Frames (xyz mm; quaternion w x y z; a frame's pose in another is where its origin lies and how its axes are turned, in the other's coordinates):
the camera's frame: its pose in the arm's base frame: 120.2 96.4 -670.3 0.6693 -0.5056 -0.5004 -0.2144
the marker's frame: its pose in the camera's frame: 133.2 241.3 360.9 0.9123 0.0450 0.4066 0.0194
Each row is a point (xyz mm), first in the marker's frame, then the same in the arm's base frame.
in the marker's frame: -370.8 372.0 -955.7
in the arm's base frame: 282.0 204.9 -1701.8
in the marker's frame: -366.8 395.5 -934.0
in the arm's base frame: 301.1 230.2 -1695.6
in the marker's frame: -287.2 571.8 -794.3
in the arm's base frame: 478.3 378.5 -1636.2
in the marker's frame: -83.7 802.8 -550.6
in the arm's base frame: 773.2 569.1 -1460.6
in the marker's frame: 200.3 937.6 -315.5
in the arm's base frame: 1050.4 668.0 -1200.8
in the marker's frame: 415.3 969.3 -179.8
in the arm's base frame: 1210.0 678.1 -1000.6
